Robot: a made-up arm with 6 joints. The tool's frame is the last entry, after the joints. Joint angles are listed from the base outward. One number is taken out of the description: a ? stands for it. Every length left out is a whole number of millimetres.
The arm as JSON. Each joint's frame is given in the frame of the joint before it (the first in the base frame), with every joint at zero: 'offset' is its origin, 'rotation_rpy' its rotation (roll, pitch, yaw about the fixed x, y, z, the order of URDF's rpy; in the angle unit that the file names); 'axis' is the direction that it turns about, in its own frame. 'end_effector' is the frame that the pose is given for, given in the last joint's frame.
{
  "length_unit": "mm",
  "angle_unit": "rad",
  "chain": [
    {
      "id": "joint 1",
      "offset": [
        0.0,
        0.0,
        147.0
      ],
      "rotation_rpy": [
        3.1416,
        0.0,
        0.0
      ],
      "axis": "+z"
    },
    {
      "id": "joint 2",
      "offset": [
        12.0,
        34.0,
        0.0
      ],
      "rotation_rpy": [
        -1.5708,
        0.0,
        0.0
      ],
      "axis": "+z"
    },
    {
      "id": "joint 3",
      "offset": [
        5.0,
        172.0,
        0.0
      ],
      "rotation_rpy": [
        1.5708,
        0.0,
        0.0
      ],
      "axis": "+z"
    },
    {
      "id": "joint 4",
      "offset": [
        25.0,
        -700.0,
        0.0
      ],
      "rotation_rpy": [
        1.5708,
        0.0,
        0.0
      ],
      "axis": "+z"
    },
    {
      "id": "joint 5",
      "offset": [
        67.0,
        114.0,
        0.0
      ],
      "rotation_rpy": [
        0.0,
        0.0,
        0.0
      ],
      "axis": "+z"
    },
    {
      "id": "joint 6",
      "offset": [
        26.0,
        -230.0,
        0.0
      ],
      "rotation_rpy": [
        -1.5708,
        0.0,
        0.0
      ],
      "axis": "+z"
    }
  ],
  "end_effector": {
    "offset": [
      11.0,
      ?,
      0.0
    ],
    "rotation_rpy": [
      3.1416,
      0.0,
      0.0
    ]
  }
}
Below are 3 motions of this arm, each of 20 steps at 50 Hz.
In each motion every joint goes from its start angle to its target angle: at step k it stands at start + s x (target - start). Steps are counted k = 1, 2, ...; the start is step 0. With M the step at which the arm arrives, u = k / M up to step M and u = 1 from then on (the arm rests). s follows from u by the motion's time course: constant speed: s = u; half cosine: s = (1 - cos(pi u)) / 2; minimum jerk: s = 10 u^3 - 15 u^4 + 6 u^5.
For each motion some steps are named. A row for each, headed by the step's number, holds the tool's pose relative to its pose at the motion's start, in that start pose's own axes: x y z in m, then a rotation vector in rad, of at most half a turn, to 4 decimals.
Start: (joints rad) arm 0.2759 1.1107 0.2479 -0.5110 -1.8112 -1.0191
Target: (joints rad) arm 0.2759 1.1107 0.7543 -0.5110 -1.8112 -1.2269
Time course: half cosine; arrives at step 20
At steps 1, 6, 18, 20:
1: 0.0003 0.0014 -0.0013 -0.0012 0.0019 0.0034
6: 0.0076 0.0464 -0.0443 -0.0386 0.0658 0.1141
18: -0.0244 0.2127 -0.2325 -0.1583 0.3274 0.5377
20: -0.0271 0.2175 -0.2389 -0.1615 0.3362 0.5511

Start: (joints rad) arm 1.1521 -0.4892 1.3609 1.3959 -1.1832 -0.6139
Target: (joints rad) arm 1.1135 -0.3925 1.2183 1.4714 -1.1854 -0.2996
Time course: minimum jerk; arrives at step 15
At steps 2, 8, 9, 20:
2: -0.0031 0.0011 0.0004 0.0012 0.0000 -0.0024
8: -0.0934 0.0288 0.0108 0.0316 0.0029 -0.0682
9: -0.1139 0.0343 0.0129 0.0374 0.0042 -0.0826
20: -0.1685 0.0475 0.0181 0.0510 0.0087 -0.1205

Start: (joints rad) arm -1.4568 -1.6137 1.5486 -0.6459 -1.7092 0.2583
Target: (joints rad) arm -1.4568 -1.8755 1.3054 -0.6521 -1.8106 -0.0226
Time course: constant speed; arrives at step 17
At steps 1, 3, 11, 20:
1: 0.0032 -0.0012 0.0086 0.0218 -0.0005 0.0172
3: 0.0099 -0.0038 0.0258 0.0652 -0.0019 0.0513
11: 0.0391 -0.0177 0.0941 0.2363 -0.0131 0.1814
20: 0.0640 -0.0318 0.1444 0.3616 -0.0267 0.2718

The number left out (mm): 287.0
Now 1 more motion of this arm.
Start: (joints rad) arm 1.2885 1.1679 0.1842 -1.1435 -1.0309 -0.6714
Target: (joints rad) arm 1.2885 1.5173 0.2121 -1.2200 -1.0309 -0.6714
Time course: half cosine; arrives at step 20
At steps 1, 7, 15, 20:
1: 0.0000 -0.0001 0.0005 -0.0019 -0.0018 -0.0002
7: 0.0000 -0.0035 0.0209 -0.0842 -0.0795 -0.0102
15: -0.0044 -0.0064 0.0640 -0.2646 -0.2468 -0.0328
20: -0.0065 -0.0062 0.0745 -0.3104 -0.2886 -0.0387

